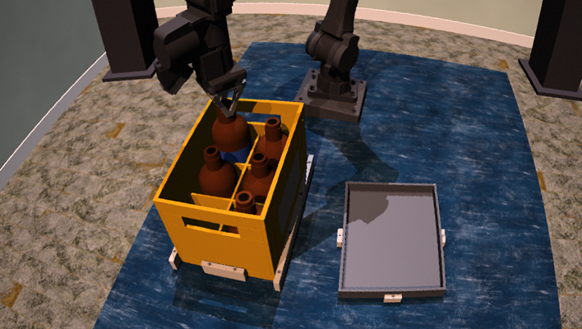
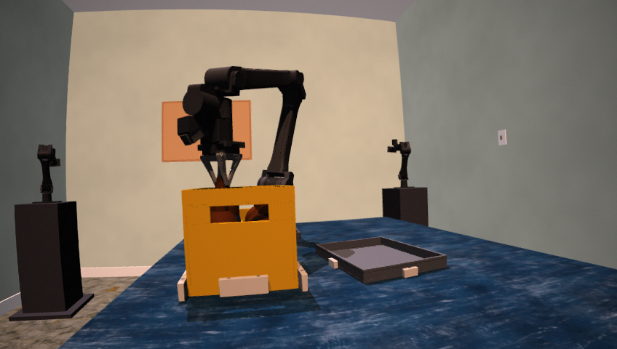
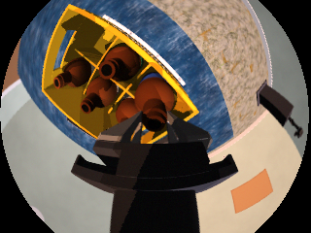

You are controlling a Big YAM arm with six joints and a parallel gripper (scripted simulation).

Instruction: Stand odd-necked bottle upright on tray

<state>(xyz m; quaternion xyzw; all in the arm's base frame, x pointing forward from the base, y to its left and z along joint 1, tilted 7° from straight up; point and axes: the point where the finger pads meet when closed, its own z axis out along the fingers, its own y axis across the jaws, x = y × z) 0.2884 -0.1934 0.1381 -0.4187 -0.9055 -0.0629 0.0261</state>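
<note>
The orange crate lies 90 mm ahead of my hand, 30 mm to the left of it and 100 mm below it. The rest, counted from my hand: dark grey tray (140 mm ahead, 320 mm to the left, 170 mm below).
</note>
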